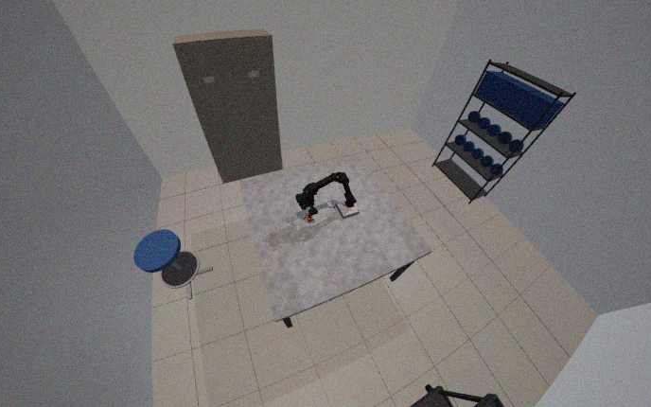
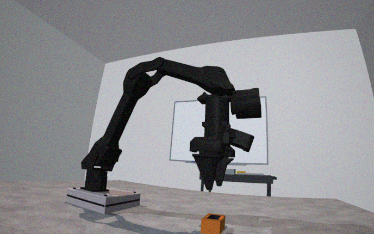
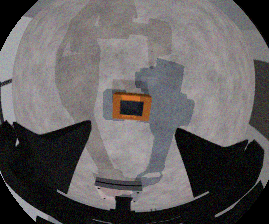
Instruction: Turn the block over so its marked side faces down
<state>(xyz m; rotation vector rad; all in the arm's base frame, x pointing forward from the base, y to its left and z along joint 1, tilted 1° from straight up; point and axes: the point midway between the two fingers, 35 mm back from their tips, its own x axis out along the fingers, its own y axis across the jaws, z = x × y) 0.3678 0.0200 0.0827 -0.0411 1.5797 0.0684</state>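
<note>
The orange block is 70 mm below my gripper tip.
</note>
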